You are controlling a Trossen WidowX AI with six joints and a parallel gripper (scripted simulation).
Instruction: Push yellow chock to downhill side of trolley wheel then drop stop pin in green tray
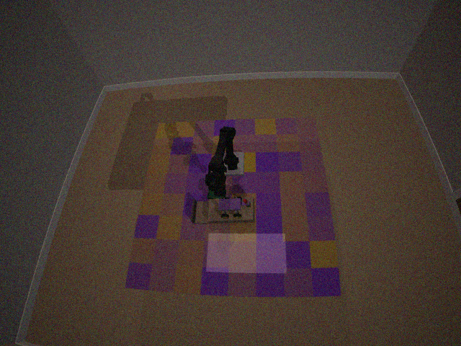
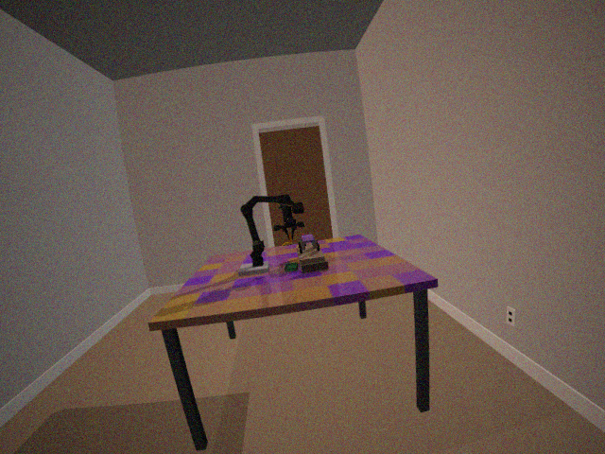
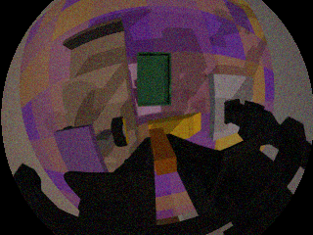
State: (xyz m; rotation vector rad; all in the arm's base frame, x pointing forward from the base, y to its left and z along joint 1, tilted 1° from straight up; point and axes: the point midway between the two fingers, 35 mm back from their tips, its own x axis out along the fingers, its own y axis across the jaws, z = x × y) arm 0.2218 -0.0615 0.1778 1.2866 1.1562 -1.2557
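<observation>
Now: gripper tip 20 mm past the yellow chock and 10 mm above it. From my gripper tip the other things lie so: red-headed stop pin 100 mm ahead, 140 mm to the left, 40 mm below; then ramp 110 mm ahead, 40 mm to the left, 120 mm below; then purple-topped trolley 110 mm ahead, 40 mm to the left, 50 mm below.
</observation>
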